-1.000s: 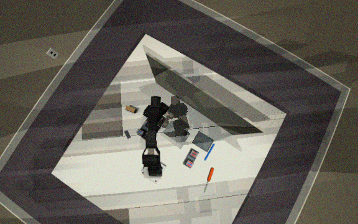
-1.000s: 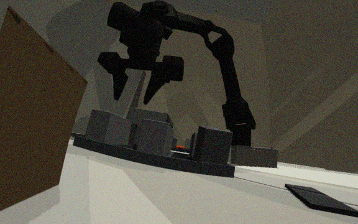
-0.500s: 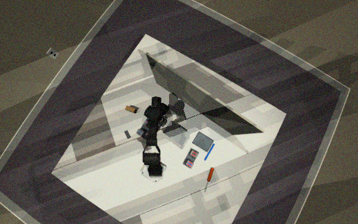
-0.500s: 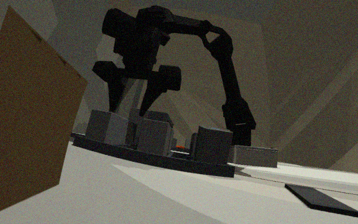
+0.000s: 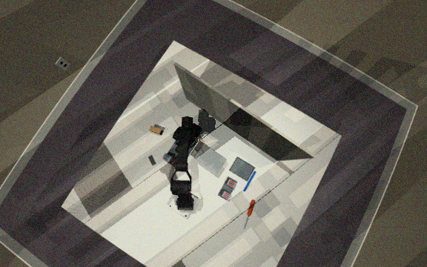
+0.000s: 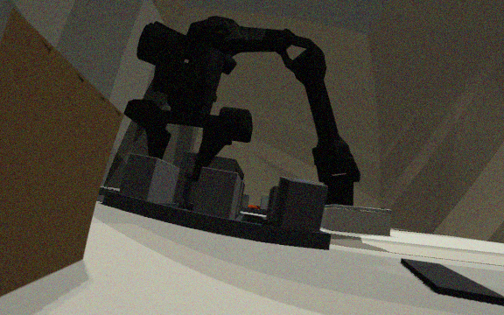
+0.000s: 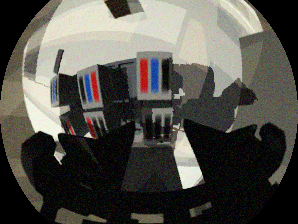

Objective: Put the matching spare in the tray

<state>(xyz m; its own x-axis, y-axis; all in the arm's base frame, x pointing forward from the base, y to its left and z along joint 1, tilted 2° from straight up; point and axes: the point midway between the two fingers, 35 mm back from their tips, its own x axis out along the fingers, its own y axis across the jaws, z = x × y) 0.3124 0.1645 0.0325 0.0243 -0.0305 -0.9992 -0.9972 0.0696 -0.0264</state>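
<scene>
Right now the grey square tray is 360 mm to the right of my gripper tip, 40 mm below it and 20 mm ahead of it. Also, from my gripper tip: blue pen 430 mm to the right, 40 mm below, 30 mm behind; dark panel 200 mm ahead, 180 mm to the right, 180 mm above; brown block 220 mm to the left, 50 mm behind, 20 mm below.
</scene>
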